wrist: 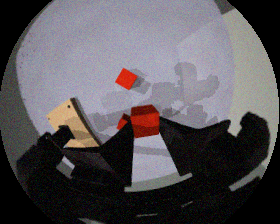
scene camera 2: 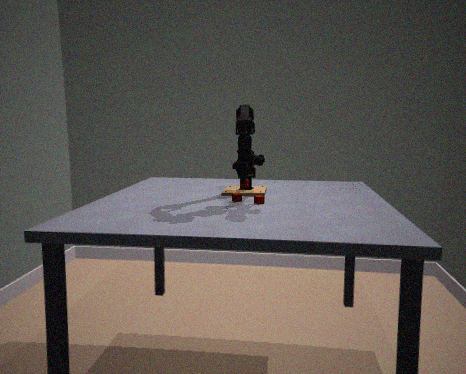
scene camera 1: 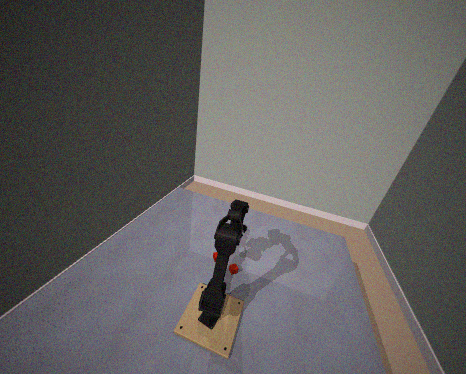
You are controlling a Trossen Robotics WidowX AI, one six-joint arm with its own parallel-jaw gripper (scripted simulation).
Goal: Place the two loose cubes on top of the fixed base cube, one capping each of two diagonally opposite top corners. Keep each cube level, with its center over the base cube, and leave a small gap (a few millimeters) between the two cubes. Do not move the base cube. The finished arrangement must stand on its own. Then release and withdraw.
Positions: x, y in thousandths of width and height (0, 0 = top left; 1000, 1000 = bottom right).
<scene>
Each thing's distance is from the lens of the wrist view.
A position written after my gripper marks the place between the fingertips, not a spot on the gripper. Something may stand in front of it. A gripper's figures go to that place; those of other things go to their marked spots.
my gripper (wrist: 516, 538): 10 cm
red cube (wrist: 520, 538): 8 cm
</scene>
